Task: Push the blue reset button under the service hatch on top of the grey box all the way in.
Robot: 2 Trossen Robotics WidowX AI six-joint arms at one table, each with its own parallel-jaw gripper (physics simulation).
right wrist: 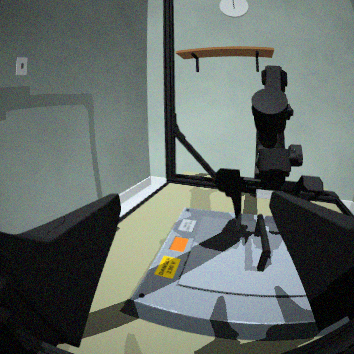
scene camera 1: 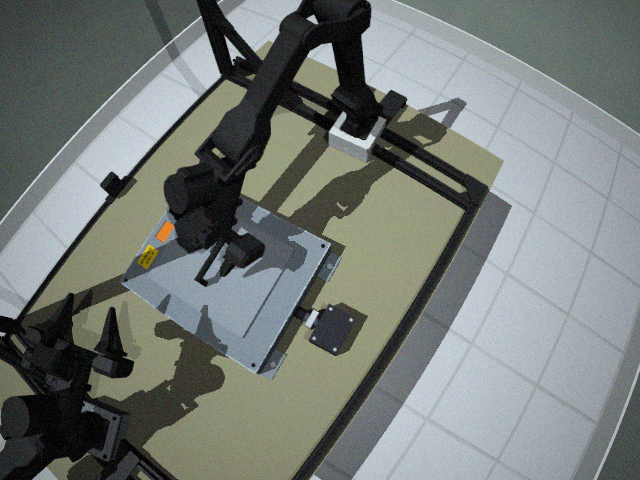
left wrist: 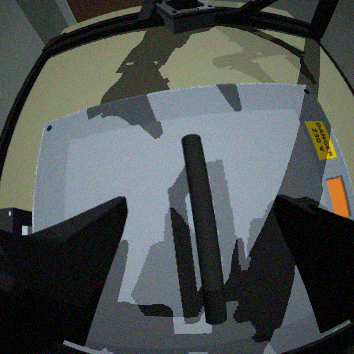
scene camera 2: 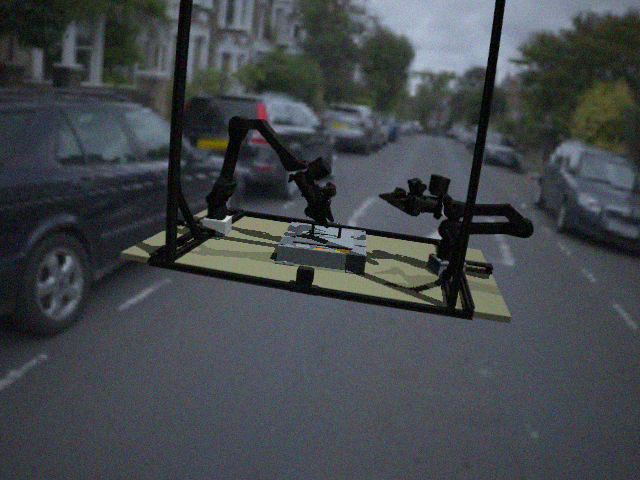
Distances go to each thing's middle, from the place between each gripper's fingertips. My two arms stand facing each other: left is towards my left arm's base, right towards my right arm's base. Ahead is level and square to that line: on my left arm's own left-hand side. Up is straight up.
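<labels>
Service hatch [scene camera 1: 233,301]: 1 cm to the left of my left hand and 3 cm below it.
Relative to my right hand, the service hatch is 50 mm ahead, 190 mm to the left and 160 mm below. By its middle, the hatch is nearer to my left hand than to my right hand.
</labels>
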